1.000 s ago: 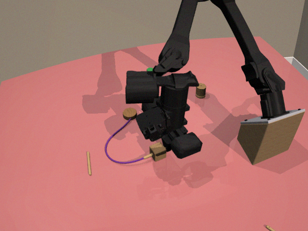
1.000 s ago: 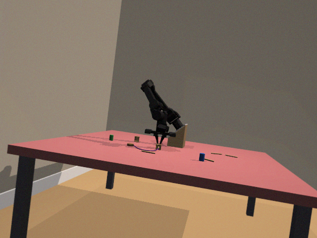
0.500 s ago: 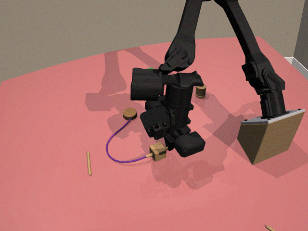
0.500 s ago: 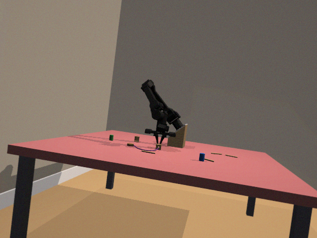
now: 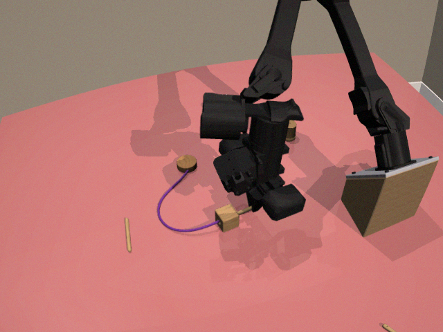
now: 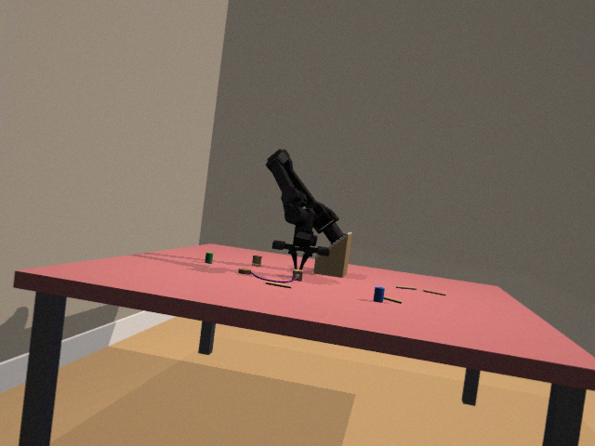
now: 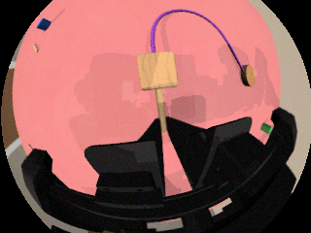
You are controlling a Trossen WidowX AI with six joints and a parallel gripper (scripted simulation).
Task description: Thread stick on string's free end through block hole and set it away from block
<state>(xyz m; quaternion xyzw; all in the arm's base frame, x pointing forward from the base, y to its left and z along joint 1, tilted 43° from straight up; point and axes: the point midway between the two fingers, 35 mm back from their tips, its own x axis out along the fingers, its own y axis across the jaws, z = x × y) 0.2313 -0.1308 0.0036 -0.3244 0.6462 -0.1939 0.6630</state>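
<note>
The wooden block is 5 cm ahead of my gripper tip, 1 cm to the left of it and 1 cm above it. Round my gripper tip: brown cylinder 18 cm to the right, 15 cm behind, 1 cm above; green cylinder 32 cm to the right, 3 cm behind, 1 cm above; round wooden button 16 cm to the right, 8 cm ahead.
</note>
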